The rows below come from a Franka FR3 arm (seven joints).
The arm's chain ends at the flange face. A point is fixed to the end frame.
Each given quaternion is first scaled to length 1.
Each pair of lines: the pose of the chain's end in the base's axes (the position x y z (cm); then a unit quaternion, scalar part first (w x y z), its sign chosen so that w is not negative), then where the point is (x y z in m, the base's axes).
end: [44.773 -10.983 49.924 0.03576 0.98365 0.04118 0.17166]
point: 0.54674 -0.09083 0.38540
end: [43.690 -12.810 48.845 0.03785 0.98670 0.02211 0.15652]
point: 0.53321 -0.11280 0.37177
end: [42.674 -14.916 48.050 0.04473 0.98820 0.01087 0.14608]
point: 0.52104 -0.13749 0.36178
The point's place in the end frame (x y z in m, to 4 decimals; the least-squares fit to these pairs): 0.0565 -0.0217 0.1395
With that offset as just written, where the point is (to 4 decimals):
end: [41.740 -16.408 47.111 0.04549 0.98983 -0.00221 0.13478]
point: 0.5094 -0.1547 0.3504
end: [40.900 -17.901 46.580 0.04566 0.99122 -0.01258 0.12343]
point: 0.4985 -0.1712 0.3431
